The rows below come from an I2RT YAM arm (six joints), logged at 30 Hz.
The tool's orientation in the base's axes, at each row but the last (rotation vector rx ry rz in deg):
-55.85, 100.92, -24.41
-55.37, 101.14, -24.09
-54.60, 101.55, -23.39
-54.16, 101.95, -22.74
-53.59, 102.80, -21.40
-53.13, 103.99, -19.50
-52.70, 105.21, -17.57
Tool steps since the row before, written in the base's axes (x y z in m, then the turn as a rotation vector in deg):
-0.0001, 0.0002, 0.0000, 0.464, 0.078, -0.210
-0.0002, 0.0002, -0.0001, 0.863, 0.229, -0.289
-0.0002, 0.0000, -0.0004, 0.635, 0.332, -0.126
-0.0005, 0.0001, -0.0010, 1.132, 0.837, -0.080
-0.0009, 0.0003, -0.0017, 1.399, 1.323, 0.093
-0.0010, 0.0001, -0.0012, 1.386, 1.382, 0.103
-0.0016, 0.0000, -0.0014, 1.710, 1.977, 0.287
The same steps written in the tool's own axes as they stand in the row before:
-0.0001, 0.0002, -0.0001, 0.004, -0.001, 0.515
-0.0001, 0.0003, -0.0001, -0.121, -0.019, 0.930
0.0003, 0.0003, 0.0000, -0.268, 0.031, 0.676
0.0006, 0.0009, 0.0000, -0.755, 0.116, 1.185
0.0010, 0.0017, 0.0000, -1.272, 0.209, 1.433
0.0009, 0.0012, -0.0003, -1.320, 0.248, 1.428
0.0013, 0.0015, -0.0008, -1.929, 0.397, 1.742

